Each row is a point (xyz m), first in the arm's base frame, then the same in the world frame.
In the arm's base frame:
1: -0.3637 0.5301 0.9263
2: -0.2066 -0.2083 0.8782
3: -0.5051 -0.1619 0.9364
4: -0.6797 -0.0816 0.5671
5: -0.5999 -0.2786 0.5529
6: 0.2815 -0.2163 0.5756
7: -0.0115 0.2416 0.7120
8: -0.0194 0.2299 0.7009
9: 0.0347 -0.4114 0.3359
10: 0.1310 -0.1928 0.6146
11: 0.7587 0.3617 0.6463
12: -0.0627 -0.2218 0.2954
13: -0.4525 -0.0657 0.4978
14: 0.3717 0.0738 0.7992
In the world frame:
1: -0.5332 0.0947 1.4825
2: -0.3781 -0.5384 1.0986
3: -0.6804 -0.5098 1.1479
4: -0.8184 -0.2540 0.8499
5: -0.7391 -0.4242 0.7493
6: 0.1366 -0.4267 0.8693
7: -0.1645 -0.0747 1.1849
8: -0.1714 -0.0792 1.1689
9: -0.0878 -0.4705 0.5466
10: -0.0168 -0.4168 0.9027
11: 0.6094 0.0216 1.2465
12: -0.1794 -0.2798 0.5944
13: -0.5855 -0.2189 0.8151
14: 0.2073 -0.2836 1.2111

